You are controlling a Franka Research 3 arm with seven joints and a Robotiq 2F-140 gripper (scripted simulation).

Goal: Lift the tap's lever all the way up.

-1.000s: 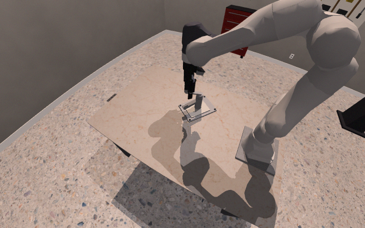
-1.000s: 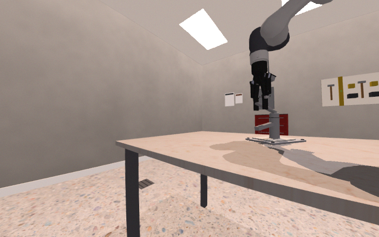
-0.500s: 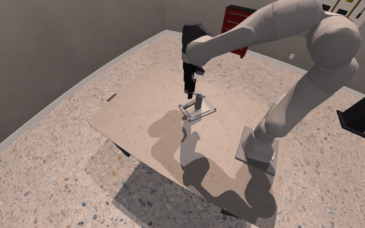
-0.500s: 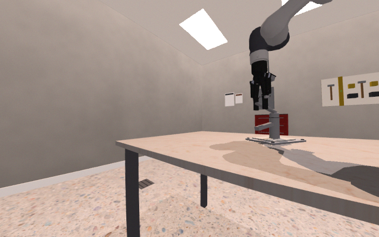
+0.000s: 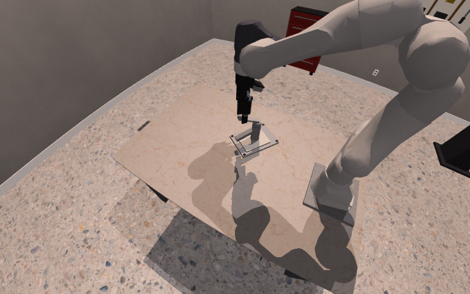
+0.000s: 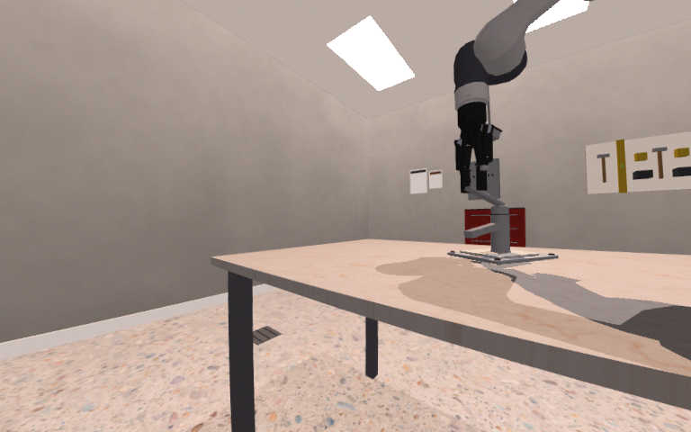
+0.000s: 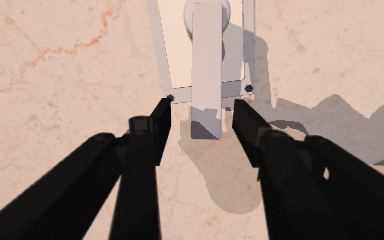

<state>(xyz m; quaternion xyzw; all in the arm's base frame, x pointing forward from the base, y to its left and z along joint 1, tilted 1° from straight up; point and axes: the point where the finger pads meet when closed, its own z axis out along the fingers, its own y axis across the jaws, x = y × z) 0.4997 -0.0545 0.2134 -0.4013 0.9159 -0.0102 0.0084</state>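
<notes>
Right now the lever is 40 mm below my hand, 30 mm behind it and 20 mm to the right of it.
</notes>
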